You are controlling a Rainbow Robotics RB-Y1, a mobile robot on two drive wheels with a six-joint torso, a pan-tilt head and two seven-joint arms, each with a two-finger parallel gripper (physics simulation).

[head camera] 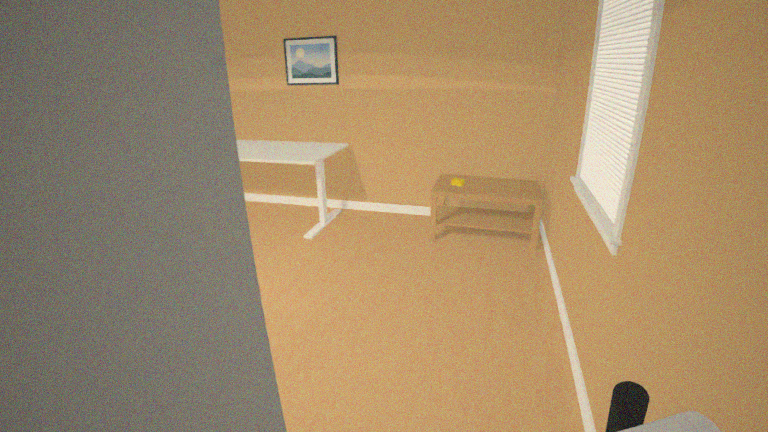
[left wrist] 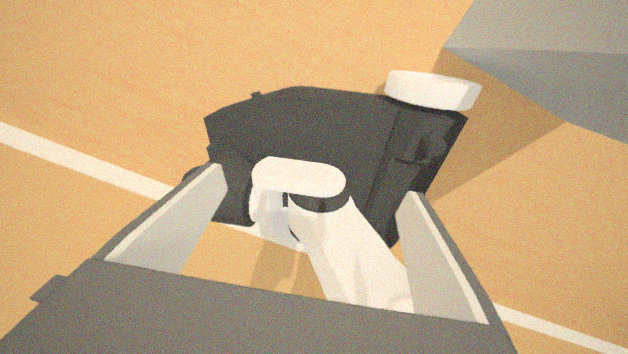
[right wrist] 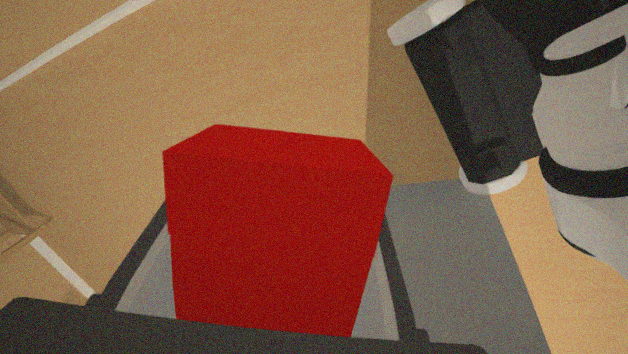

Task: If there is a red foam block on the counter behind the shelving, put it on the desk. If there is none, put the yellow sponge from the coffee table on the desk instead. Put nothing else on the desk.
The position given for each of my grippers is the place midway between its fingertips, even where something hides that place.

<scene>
In view: my left gripper (left wrist: 311,189), my right gripper (right wrist: 283,196), a red foam block (right wrist: 275,230), a white desk (head camera: 310,153), a window with white blinds (head camera: 625,46) and a framed picture (head camera: 309,60).
The head camera view does not show the red foam block: it is out of frame. The left wrist view misses the red foam block: it is out of frame.
</scene>
